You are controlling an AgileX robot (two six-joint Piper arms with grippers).
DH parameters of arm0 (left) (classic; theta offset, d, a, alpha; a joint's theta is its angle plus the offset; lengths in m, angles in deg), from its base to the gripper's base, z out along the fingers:
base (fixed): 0 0 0 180
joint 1: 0 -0.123 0 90
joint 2: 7.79 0 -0.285 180
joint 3: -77.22 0 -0.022 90
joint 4: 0 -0.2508 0 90
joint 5: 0 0 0.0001 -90
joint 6: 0 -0.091 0 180
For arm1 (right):
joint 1: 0 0.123 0 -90
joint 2: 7.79 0 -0.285 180
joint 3: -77.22 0 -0.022 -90
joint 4: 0 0.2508 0 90
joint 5: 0 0 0.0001 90
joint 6: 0 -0.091 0 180
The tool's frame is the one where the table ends.
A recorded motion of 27 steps. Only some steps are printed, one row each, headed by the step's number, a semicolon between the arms.
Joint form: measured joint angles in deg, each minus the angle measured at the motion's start. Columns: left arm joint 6, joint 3, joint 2, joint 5, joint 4, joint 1; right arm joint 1, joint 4, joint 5, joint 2, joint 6, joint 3.
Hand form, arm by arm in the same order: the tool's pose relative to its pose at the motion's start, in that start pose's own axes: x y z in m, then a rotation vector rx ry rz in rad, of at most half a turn. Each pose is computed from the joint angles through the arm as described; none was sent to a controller.
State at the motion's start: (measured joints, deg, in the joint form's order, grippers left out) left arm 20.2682 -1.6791 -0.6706 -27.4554 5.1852 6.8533; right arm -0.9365 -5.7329 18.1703 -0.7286 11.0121 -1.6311
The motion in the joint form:
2: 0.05 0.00 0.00 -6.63 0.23 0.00; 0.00 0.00 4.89 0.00 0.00 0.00
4: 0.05 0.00 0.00 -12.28 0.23 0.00; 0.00 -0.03 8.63 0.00 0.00 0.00
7: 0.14 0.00 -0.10 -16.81 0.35 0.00; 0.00 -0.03 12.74 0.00 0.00 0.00
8: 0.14 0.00 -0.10 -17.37 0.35 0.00; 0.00 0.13 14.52 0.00 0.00 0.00
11: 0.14 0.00 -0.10 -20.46 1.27 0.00; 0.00 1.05 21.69 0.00 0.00 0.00
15: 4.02 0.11 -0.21 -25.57 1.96 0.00; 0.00 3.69 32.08 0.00 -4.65 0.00
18: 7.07 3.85 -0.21 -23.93 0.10 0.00; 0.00 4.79 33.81 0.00 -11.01 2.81
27: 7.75 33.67 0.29 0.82 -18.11 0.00; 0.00 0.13 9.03 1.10 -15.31 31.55
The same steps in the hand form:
2: -0.0099 -0.0034 -0.0006 0.0382 -0.1092 -0.0043; -0.0076 -0.0015 -0.0003 0.0163 -0.0838 0.0000
4: -0.0182 -0.0065 -0.0021 0.0722 -0.2018 -0.0042; -0.0134 -0.0026 -0.0010 0.0286 -0.1479 -0.0005
7: -0.0250 -0.0088 -0.0040 0.0993 -0.2779 -0.0075; -0.0197 -0.0038 -0.0022 0.0423 -0.2183 -0.0005
8: -0.0258 -0.0091 -0.0043 0.1027 -0.2871 -0.0075; -0.0224 -0.0045 -0.0029 0.0494 -0.2486 0.0021
11: -0.0305 -0.0097 -0.0059 0.1121 -0.3411 -0.0202; -0.0328 -0.0075 -0.0064 0.0811 -0.3699 0.0161
15: -0.0385 -0.0116 -0.0092 0.1511 -0.4265 -0.0957; -0.0465 -0.0136 -0.0139 0.1209 -0.5481 0.1330
18: -0.0543 -0.0219 -0.0050 0.2008 -0.4454 -0.1264; -0.0634 -0.0200 -0.0155 0.1126 -0.6325 0.2534
27: -0.1698 -0.0929 0.0005 0.3273 -0.4757 0.1598; -0.1872 -0.0533 -0.0229 0.0900 -0.6840 0.2382

